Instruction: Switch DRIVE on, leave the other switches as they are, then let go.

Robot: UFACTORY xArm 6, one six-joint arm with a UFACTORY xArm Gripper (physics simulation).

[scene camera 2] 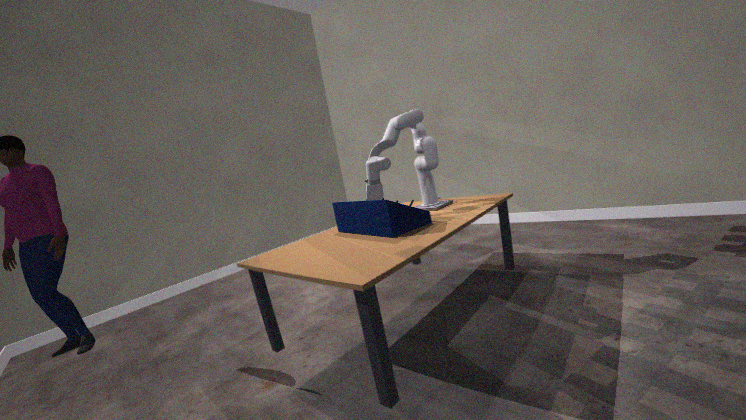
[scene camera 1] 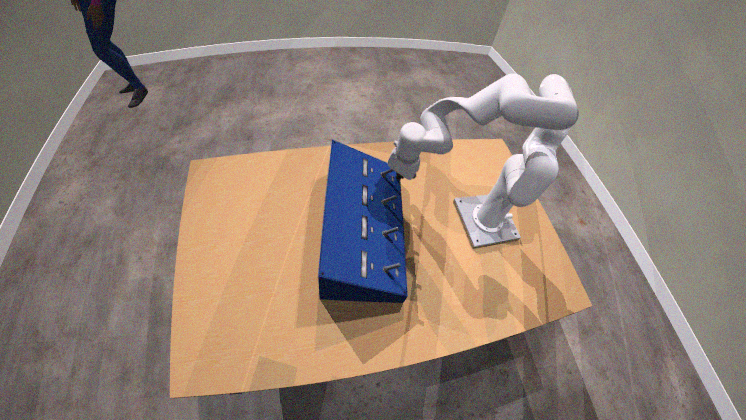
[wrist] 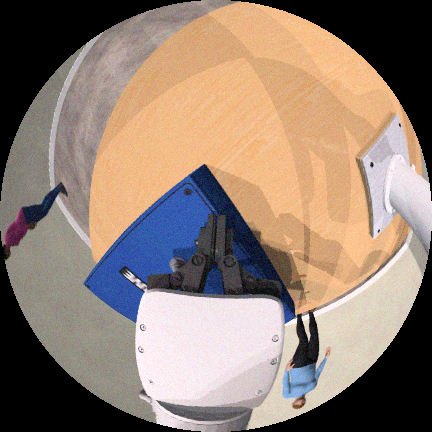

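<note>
A blue sloped switch box stands on the table, with four grey levers in a row. The end lever is at the box's far end in scene view 1. Its label plate is partly covered by the gripper in the wrist view, and its text is not readable. The other levers stand apart from the gripper. My gripper is shut and empty, at the low edge beside the end lever. Contact cannot be told. In scene view 2 the box hides the fingertips.
The wooden table carries the box and the arm's base plate. A person in a pink top is off to one side, and a person in light blue shows in the wrist view.
</note>
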